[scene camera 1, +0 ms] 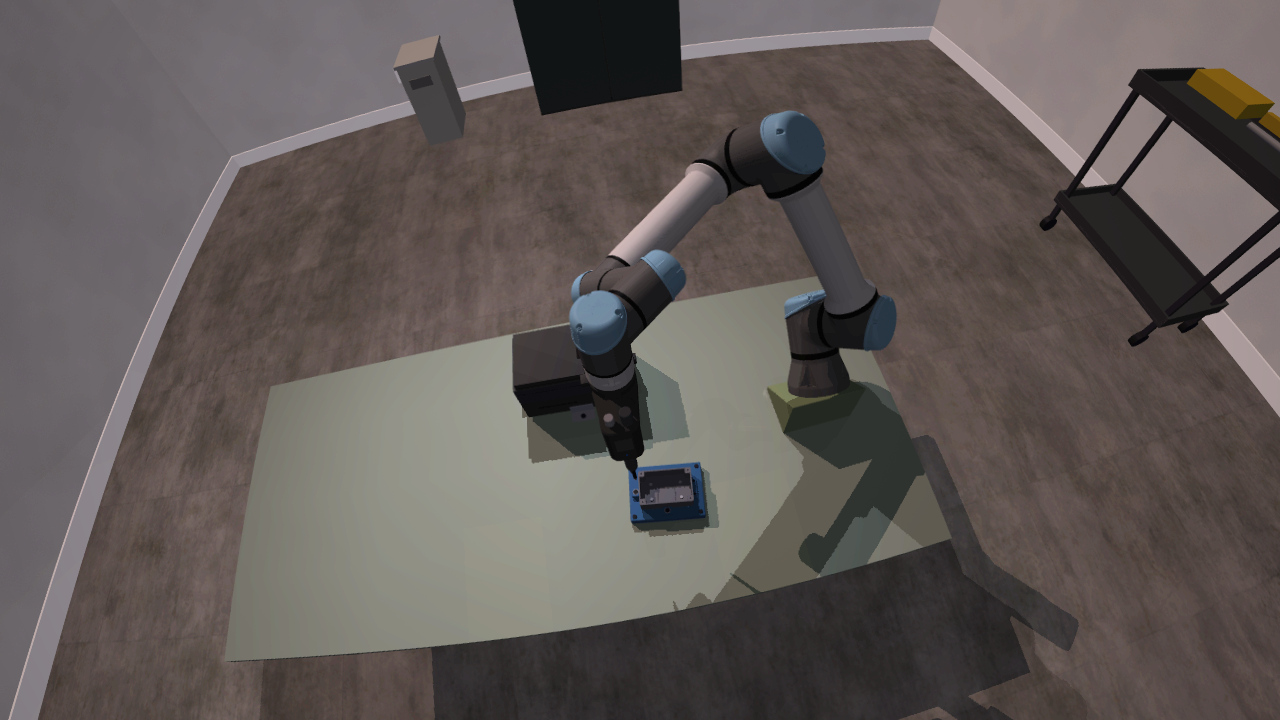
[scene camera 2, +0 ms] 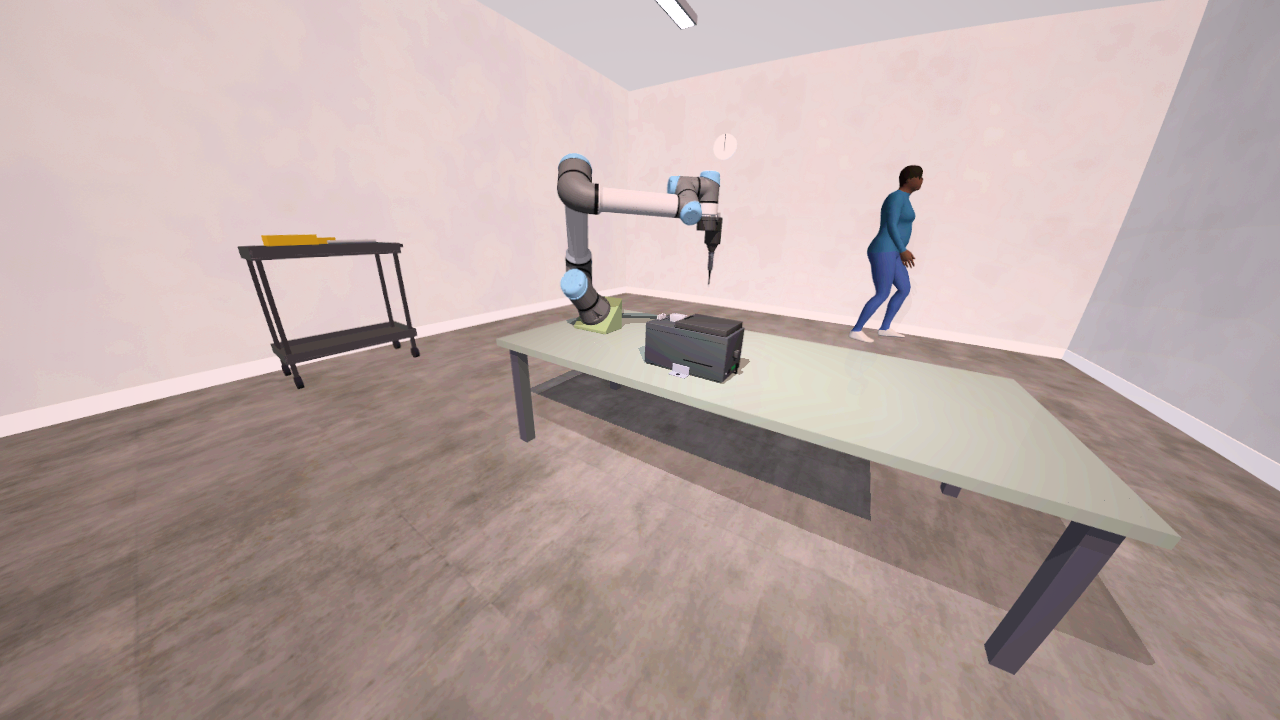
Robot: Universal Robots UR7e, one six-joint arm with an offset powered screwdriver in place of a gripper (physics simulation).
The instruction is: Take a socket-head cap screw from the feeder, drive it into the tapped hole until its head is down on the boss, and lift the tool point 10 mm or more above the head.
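Note:
My screwdriver points down, its tip well above the table in the scene camera 2 view. In the scene camera 1 view the tip appears over the rear left corner of the blue fixture plate. Whether a screw is on the tip is too small to tell. A grey open-topped housing sits on the blue plate; its bosses and tapped hole are too small to make out. The black box-shaped feeder stands behind and left of the plate in scene camera 1, partly hidden by the tool.
The arm's olive base block stands on the pale green table. A dark cart stands off to one side. A person is on the floor beyond the table in scene camera 2.

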